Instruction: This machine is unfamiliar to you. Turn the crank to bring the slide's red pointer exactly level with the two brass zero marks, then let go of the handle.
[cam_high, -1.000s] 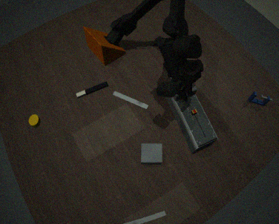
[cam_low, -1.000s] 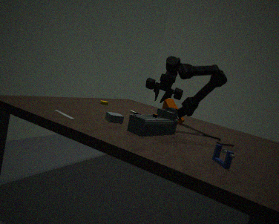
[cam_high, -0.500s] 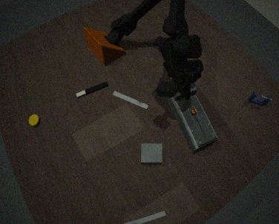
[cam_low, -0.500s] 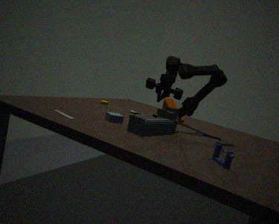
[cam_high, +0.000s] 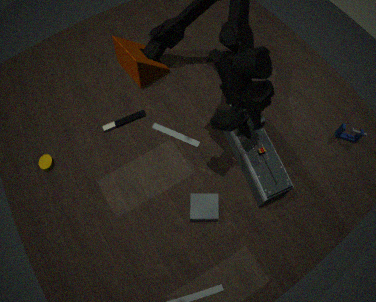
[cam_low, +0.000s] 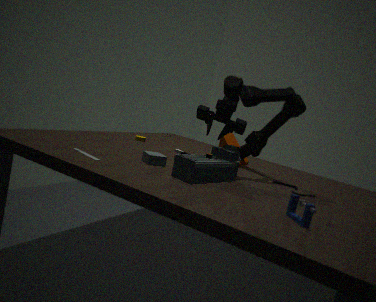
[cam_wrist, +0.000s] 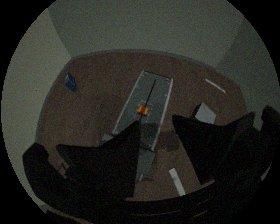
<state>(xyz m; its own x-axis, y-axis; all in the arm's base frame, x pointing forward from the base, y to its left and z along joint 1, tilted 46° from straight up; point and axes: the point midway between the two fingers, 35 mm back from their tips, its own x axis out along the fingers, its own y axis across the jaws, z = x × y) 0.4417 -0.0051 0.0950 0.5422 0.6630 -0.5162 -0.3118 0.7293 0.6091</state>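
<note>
Now: gripper tip 6 cm above the red pointer, 3 cm short of it and 2 cm to the right of it. Also, from my gripper tip: grey block: 18 cm to the right, 13 cm below, 7 cm ahead; yellow disc: 53 cm to the right, 28 cm behind, 14 cm below; black-and-white marker: 28 cm behind, 26 cm to the right, 14 cm below.
</note>
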